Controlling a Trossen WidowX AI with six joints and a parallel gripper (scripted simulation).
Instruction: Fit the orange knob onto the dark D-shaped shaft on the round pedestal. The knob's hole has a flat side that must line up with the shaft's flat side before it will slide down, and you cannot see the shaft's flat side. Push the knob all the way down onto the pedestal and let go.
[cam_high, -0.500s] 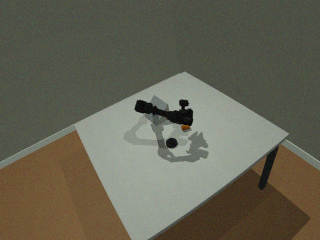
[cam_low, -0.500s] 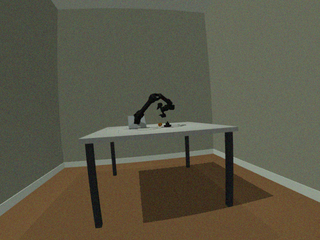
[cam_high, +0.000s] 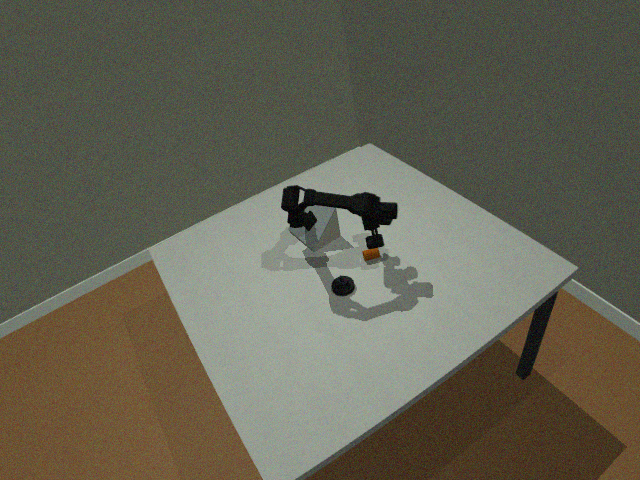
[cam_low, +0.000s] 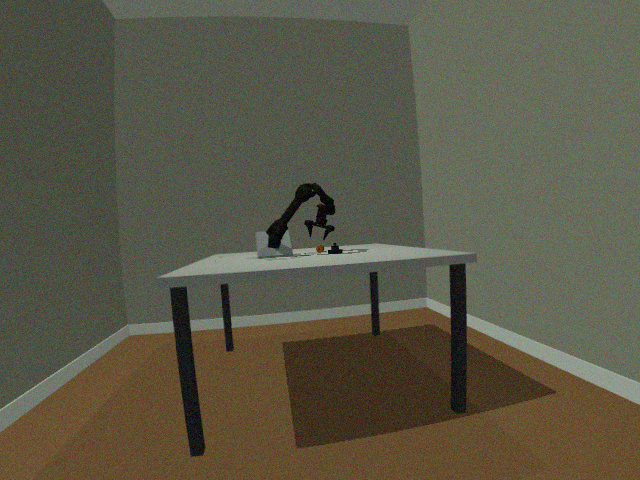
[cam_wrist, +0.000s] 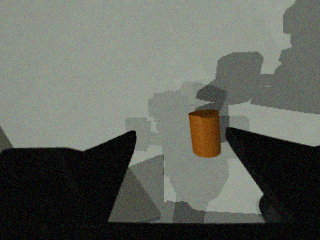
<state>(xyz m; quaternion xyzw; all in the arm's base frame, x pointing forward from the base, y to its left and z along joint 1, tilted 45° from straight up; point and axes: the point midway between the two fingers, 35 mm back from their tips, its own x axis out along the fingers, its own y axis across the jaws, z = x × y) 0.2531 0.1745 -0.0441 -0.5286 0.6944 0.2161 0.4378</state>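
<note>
Now: the orange knob 6 cm below my gripper tip, 3 cm to the right of it and 2 cm ahead of it. From my gripper tip the other things lie so: dark round pedestal (20 cm to the right, 9 cm ahead, 5 cm below).
</note>
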